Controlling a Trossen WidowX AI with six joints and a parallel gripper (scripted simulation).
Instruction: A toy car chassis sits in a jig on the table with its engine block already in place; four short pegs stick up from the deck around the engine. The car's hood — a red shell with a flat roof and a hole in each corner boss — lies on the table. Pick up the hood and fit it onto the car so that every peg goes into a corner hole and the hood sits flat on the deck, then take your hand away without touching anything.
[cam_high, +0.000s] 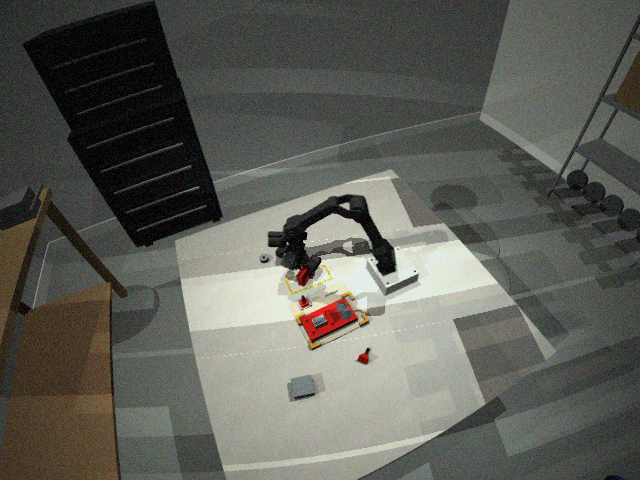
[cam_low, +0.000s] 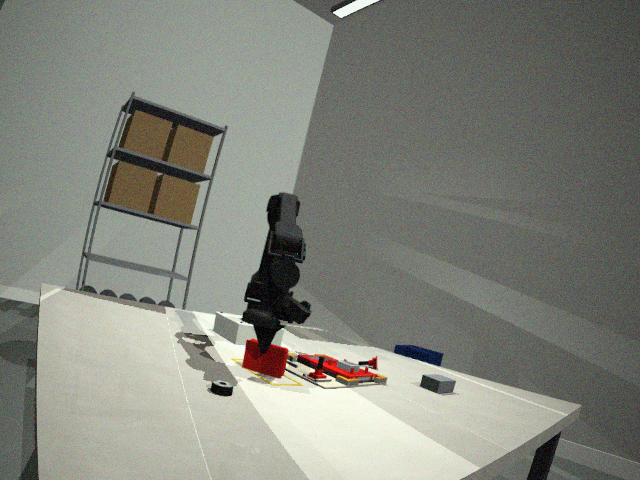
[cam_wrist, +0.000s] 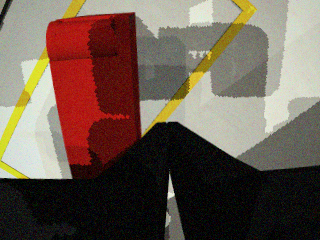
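Now: gripper tip 2 cm past the red hood, 2 cm to the right of it and 2 cm above it. The rest, counted from my gripper tip: black wheel 13 cm ahead, 15 cm to the right, 4 cm below; then grey engine block 1 cm ahead, 26 cm to the left, 3 cm below.
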